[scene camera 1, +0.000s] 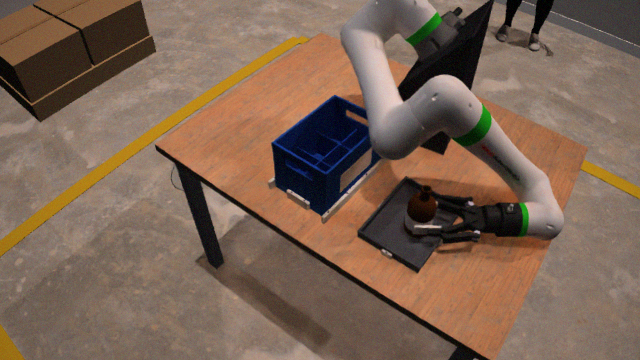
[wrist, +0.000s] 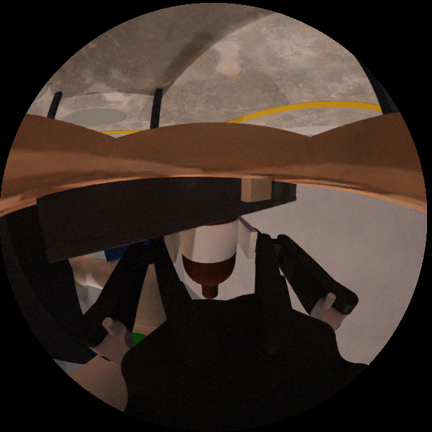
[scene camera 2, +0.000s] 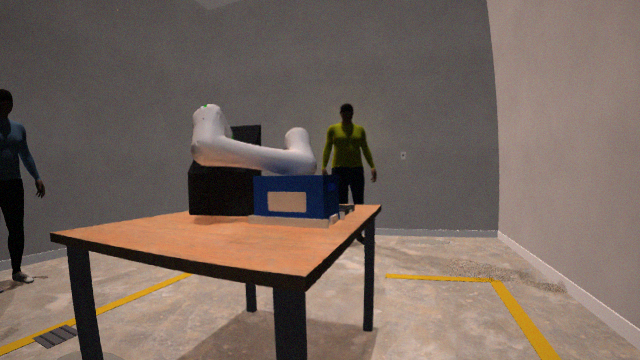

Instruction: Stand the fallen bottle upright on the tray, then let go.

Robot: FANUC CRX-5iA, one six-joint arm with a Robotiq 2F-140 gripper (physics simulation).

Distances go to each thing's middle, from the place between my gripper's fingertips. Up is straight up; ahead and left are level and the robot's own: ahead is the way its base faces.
My hand is 4 cm below the brown bottle [scene camera 1: 421, 209], 1 cm to the right of it and 1 cm past it.
